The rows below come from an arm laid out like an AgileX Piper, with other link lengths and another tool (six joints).
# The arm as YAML. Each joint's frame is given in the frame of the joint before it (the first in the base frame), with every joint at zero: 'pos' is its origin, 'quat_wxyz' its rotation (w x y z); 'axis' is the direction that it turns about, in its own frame. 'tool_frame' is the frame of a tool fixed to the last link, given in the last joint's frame.
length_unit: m
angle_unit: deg
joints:
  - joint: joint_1
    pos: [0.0, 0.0, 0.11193]
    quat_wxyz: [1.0, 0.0, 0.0, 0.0]
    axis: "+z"
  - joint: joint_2
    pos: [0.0, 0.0, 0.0]
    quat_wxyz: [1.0, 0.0, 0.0, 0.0]
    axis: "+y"
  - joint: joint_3
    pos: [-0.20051, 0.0, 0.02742]
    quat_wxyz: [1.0, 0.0, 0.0, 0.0]
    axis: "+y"
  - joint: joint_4
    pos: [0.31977, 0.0, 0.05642]
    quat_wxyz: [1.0, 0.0, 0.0, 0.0]
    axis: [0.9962, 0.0, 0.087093]
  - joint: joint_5
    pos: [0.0, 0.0, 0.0]
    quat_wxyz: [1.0, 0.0, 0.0, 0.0]
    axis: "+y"
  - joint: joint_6
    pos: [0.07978, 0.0, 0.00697]
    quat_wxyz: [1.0, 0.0, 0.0, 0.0]
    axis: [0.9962, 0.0, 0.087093]
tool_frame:
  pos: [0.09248, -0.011, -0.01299]
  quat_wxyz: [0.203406, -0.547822, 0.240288, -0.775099]
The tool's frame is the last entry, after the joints.
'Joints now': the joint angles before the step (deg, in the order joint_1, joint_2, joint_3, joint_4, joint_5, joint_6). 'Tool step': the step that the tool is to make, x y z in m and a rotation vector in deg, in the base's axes. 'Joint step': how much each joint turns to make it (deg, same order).
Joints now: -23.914, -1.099, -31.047, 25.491, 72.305, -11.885
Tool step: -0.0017, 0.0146, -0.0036, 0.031, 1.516, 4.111
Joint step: 7.462, -0.013, 0.010, -3.286, 0.354, 2.885
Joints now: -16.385, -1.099, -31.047, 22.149, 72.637, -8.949
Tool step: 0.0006, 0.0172, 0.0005, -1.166, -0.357, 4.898
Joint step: 11.846, 0.007, -0.011, -6.540, -2.110, 4.679
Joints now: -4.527, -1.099, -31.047, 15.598, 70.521, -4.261
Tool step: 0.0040, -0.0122, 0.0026, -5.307, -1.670, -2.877
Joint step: 6.498, 0.016, -0.007, -11.346, -2.509, 4.177
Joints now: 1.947, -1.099, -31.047, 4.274, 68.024, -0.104
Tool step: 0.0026, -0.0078, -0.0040, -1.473, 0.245, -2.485
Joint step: 0.982, 0.000, 0.798, -4.016, -0.566, 2.035
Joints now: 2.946, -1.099, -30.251, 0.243, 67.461, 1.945
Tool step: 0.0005, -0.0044, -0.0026, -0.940, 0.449, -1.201
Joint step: 0.157, 0.010, 0.378, -1.770, 0.116, 0.601
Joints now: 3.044, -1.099, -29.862, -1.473, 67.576, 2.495
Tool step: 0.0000, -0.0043, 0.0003, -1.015, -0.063, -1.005
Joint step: -0.042, 0.009, 0.002, -1.464, -0.013, 0.198
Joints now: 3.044, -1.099, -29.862, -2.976, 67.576, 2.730
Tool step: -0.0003, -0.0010, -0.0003, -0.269, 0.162, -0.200
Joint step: -0.036, 0.019, -0.009, -0.295, 0.165, -0.031
